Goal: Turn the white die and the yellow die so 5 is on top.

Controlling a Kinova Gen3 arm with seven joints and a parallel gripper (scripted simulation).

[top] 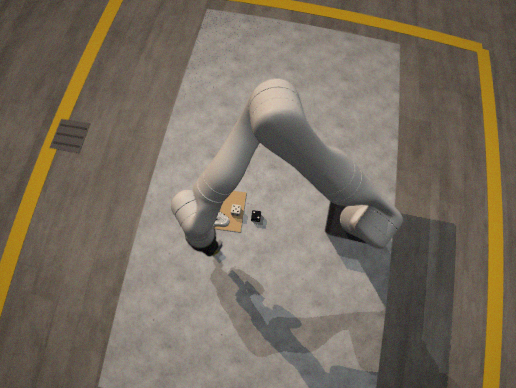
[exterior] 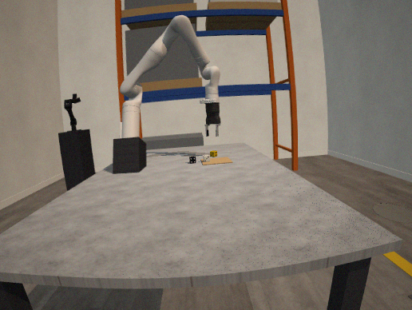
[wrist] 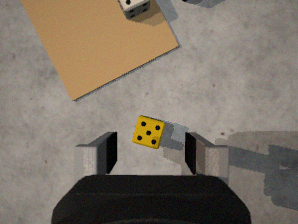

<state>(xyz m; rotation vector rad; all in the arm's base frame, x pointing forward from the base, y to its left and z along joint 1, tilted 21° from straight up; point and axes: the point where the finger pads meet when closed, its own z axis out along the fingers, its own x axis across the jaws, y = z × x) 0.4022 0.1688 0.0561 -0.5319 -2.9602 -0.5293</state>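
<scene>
Right now my hand is 11 cm above the yellow die. From my hand the other things lie so: white die 15 cm to the right, 11 cm below, 3 cm behind; then tan mat 14 cm to the right, 13 cm below, 1 cm ahead; then black die 14 cm to the right, 11 cm below, 10 cm behind.
</scene>
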